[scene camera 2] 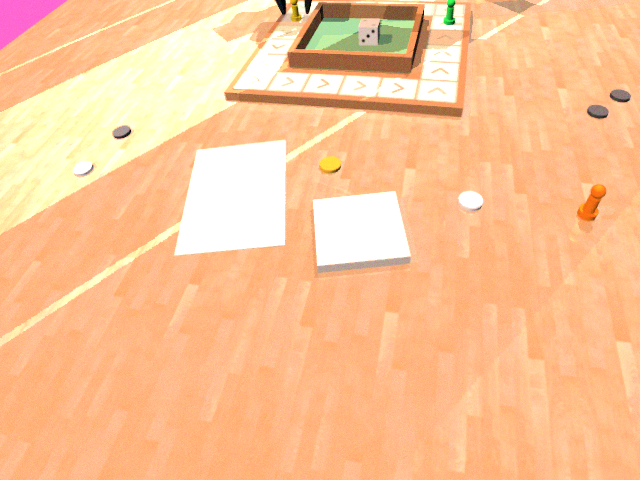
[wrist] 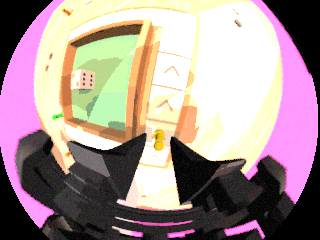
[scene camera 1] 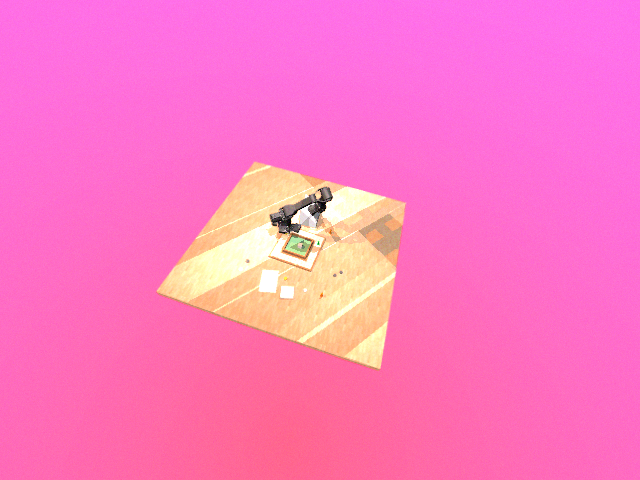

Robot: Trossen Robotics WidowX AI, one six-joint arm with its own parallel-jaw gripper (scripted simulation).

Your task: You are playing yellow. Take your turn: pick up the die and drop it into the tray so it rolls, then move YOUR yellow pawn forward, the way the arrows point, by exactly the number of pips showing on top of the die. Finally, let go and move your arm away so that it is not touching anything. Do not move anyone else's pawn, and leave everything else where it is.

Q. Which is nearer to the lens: the white block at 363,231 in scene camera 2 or the white sheet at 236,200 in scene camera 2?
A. The white block.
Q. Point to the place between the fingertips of the gripper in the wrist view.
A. At 158,137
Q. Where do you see an arrow square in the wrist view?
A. At 170,77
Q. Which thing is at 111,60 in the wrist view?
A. A green tray floor.
